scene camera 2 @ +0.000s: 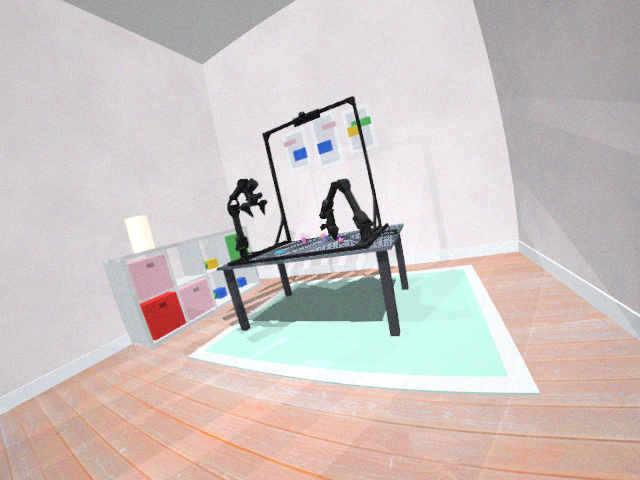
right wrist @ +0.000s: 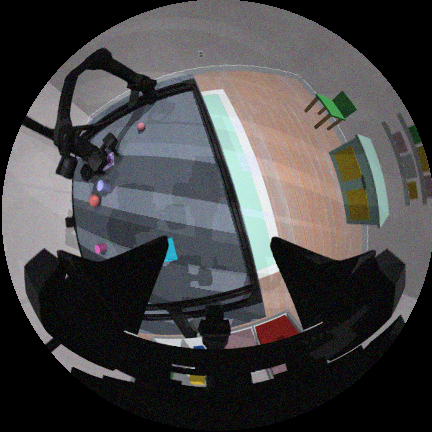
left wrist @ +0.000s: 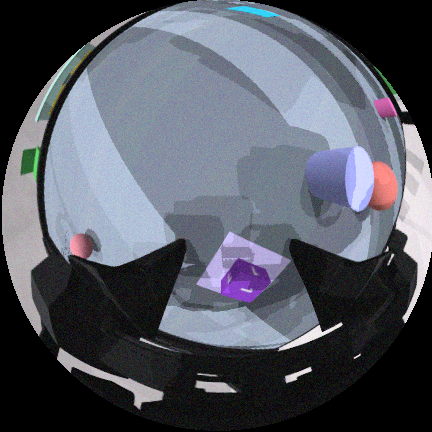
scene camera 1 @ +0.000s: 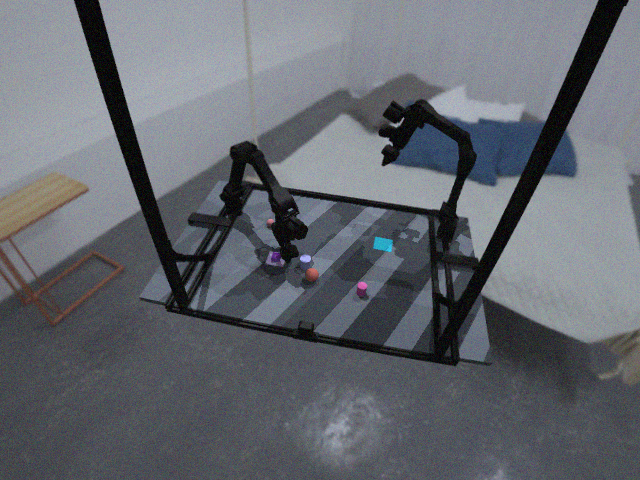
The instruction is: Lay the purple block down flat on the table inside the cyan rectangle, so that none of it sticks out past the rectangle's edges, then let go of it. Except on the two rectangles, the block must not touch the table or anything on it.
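Frame: origin at the left arm's base, x ahead, y left, z up, level; millimetres.
Seen in the pictures: left gripper, fingertip midpoint: (scene camera 2: 334, 239) (right wrist: 110, 163) (left wrist: 239, 244); right gripper, fingertip midpoint: (scene camera 2: 259, 216) (right wrist: 220, 241) (scene camera 1: 386, 160); left arm's base, origin of the base link: (scene camera 2: 367, 237) (right wrist: 150, 96) (scene camera 1: 233, 208); right arm's base, origin of the base link: (scene camera 2: 244, 257) (right wrist: 214, 311) (scene camera 1: 445, 235).
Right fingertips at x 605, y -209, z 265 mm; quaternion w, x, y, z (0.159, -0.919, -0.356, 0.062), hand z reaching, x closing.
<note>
Offsets run from my right fingertips to a thing's top centre. "spot": to the spot under its first point.
The purple block @(499 mm back, 126 mm right, 265 mm down) (scene camera 1: 276, 256) (left wrist: 245, 281) rests on the lavender rectangle @(spot: 480 mm back, 148 mm right, 283 mm down) (left wrist: 267, 257), at the left of the table in scene camera 1. In the left wrist view it appears towards the rectangle's lower edge. My left gripper (scene camera 1: 285, 251) (left wrist: 239, 244) is open and empty above the block, which appears between and below the fingertips in the left wrist view. The cyan rectangle @(spot: 58 mm back, 183 mm right, 283 mm down) (scene camera 1: 383, 244) (scene camera 2: 279, 252) (left wrist: 252, 11) (right wrist: 171, 250) lies bare on the right side of the table in scene camera 1. My right gripper (scene camera 1: 384, 147) (scene camera 2: 256, 213) (right wrist: 220, 241) is open and empty, high above the table.
A blue-violet cylinder @(404 mm back, 195 mm right, 243 mm down) (scene camera 1: 305, 261) (left wrist: 327, 175) (right wrist: 103, 186) stands beside the lavender rectangle, near an orange-red ball @(403 mm back, 267 mm right, 234 mm down) (scene camera 1: 311, 274) (left wrist: 386, 186) (right wrist: 94, 201). A pink ball @(471 mm back, 70 mm left, 251 mm down) (scene camera 1: 270, 222) (left wrist: 81, 246) (right wrist: 141, 126) lies behind the block; a magenta cylinder @(255 mm back, 383 mm right, 243 mm down) (scene camera 1: 361, 289) (left wrist: 385, 107) (right wrist: 100, 248) stands nearer the front.
</note>
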